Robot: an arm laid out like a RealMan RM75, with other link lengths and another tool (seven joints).
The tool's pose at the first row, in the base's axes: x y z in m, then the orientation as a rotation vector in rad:
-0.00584, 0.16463, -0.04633, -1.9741, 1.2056, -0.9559
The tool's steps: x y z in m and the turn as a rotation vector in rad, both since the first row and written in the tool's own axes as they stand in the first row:
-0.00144, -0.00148, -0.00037, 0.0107, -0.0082, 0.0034
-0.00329, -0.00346, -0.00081, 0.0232, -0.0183, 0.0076
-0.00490, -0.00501, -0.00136, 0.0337, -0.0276, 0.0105
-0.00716, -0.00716, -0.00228, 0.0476, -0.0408, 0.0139
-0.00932, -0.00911, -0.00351, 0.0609, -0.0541, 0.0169
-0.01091, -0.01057, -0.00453, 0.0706, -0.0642, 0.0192
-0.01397, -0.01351, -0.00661, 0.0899, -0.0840, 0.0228
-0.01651, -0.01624, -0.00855, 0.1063, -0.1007, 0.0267
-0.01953, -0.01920, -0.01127, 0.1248, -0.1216, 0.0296
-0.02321, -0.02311, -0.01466, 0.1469, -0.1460, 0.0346
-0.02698, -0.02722, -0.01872, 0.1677, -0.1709, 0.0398
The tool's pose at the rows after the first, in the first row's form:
-0.00593, 0.16646, -0.04531, -1.9652, 1.1966, -0.9498
-0.00598, 0.16885, -0.04396, -1.9548, 1.1860, -0.9420
-0.00624, 0.17084, -0.04283, -1.9466, 1.1761, -0.9348
-0.00674, 0.17360, -0.04119, -1.9364, 1.1622, -0.9247
-0.00756, 0.17615, -0.03951, -1.9269, 1.1483, -0.9143
-0.00825, 0.17802, -0.03820, -1.9200, 1.1381, -0.9063
-0.00960, 0.18166, -0.03550, -1.9068, 1.1172, -0.8913
-0.01077, 0.18476, -0.03292, -1.8947, 1.1002, -0.8782
-0.01264, 0.18828, -0.02985, -1.8827, 1.0788, -0.8621
-0.01484, 0.19267, -0.02582, -1.8668, 1.0549, -0.8427
-0.01754, 0.19713, -0.02130, -1.8517, 1.0318, -0.8223

